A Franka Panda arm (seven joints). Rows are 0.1 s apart.
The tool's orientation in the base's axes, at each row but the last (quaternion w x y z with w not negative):
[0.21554, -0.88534, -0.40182, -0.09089]
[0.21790, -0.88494, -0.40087, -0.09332]
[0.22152, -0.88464, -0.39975, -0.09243]
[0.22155, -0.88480, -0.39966, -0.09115]
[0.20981, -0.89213, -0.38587, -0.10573]
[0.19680, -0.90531, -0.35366, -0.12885]
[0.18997, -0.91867, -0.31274, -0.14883]
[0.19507, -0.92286, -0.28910, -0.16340]
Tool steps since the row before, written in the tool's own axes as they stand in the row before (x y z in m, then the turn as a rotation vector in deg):
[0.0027, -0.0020, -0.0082, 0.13, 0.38, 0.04]
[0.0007, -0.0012, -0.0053, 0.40, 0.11, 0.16]
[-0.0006, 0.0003, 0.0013, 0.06, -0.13, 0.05]
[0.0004, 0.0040, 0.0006, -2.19, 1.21, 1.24]
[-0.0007, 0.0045, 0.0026, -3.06, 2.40, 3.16]
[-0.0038, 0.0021, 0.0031, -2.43, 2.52, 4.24]
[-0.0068, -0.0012, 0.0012, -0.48, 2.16, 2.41]
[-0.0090, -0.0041, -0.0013, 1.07, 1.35, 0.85]
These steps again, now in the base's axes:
[0.0004, -0.0007, 0.0088, 0.37, -0.12, -0.11]
[-0.0004, -0.0013, 0.0053, 0.35, 0.28, -0.04]
[-0.0002, 0.0000, -0.0014, -0.06, 0.14, 0.02]
[0.0032, -0.0018, -0.0017, -0.57, -1.59, -2.22]
[0.0029, -0.0020, -0.0039, -0.24, -2.00, -4.59]
[-0.0010, -0.0023, -0.0047, 0.40, -1.23, -5.34]
[-0.0057, -0.0021, -0.0034, 1.37, -0.76, -2.87]
[-0.0097, -0.0017, -0.0015, 1.80, -0.13, -0.66]

